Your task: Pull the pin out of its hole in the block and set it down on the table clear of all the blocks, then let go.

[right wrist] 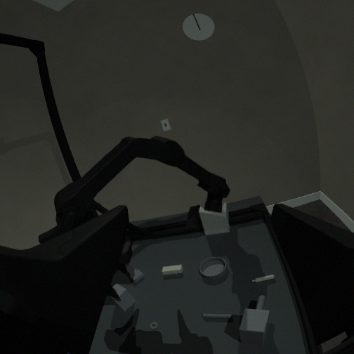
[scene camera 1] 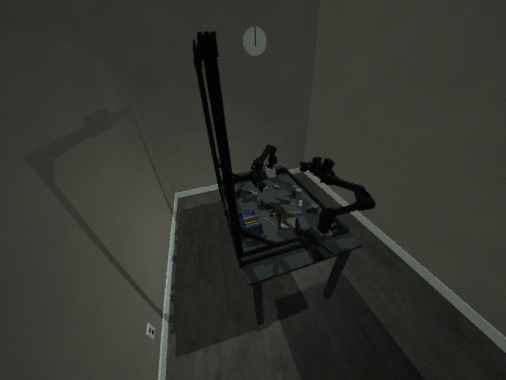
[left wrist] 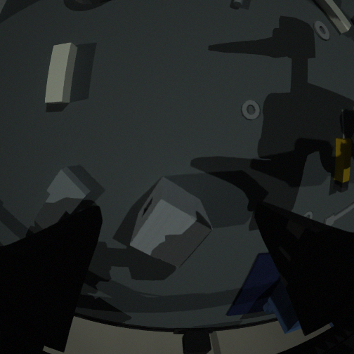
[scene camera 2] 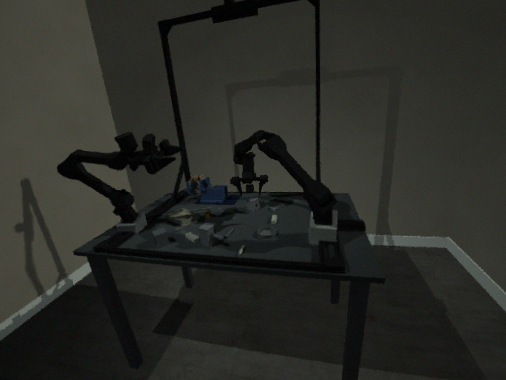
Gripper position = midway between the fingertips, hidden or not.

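I can see my left gripper [left wrist: 179, 212]. My right gripper [scene camera 2: 179, 153] is visible to me too, and I find that same gripper again at [right wrist: 202, 213].
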